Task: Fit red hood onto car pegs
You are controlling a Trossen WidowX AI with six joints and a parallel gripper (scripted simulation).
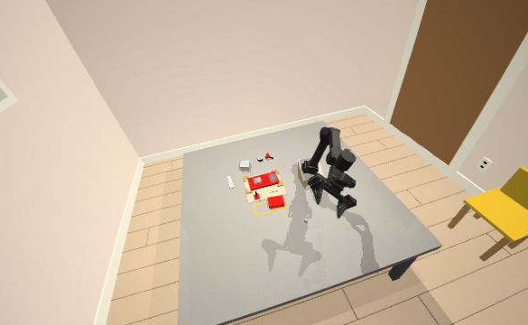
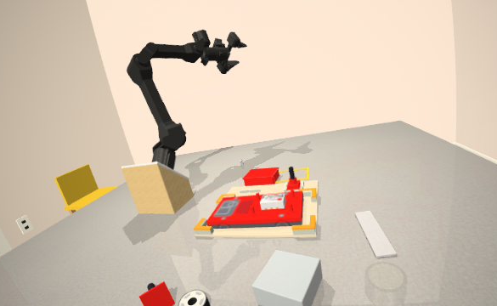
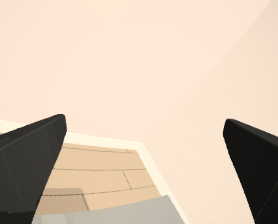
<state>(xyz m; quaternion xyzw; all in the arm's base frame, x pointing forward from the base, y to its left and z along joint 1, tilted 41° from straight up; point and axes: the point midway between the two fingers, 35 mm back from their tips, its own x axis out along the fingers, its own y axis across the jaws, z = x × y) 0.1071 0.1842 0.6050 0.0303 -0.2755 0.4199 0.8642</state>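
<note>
My gripper tip is now 13 cm short of the red hood, 42 cm to the left of it and 43 cm above it. Also, from my gripper tip: wheel 17 cm ahead, 86 cm to the right, 44 cm below; grey engine block 22 cm ahead, 60 cm to the right, 42 cm below.
</note>
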